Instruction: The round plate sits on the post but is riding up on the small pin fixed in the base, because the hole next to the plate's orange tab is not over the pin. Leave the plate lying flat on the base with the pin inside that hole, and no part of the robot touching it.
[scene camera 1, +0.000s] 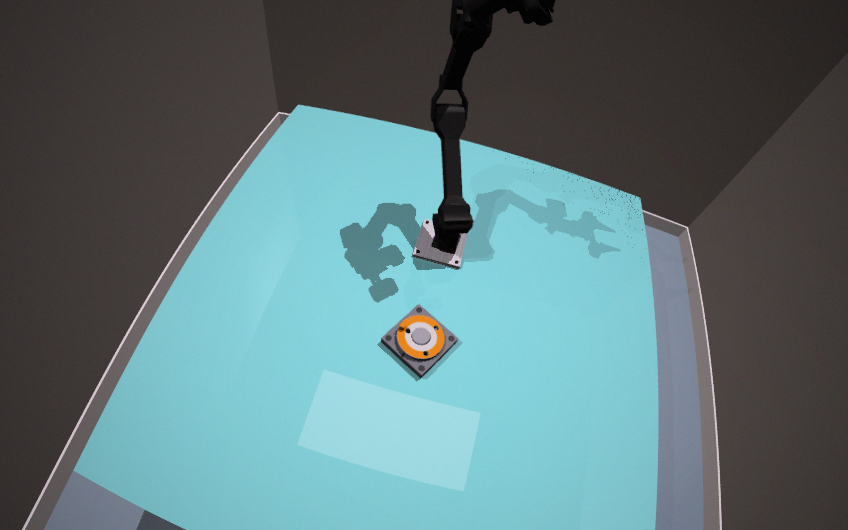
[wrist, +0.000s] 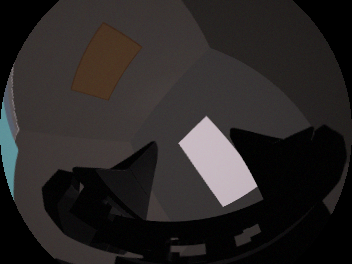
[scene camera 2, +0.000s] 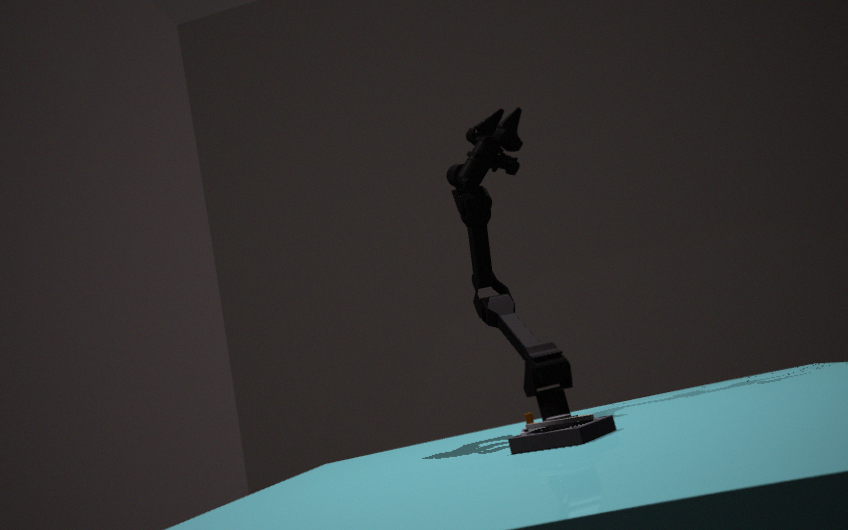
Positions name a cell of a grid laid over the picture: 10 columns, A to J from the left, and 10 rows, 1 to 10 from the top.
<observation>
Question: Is the gripper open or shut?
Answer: Open.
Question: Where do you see a base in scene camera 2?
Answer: G9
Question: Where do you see a base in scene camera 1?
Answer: At E7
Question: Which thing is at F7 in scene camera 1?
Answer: A round plate.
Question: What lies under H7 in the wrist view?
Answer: The gripper.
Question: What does the gripper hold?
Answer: Nothing.
</observation>
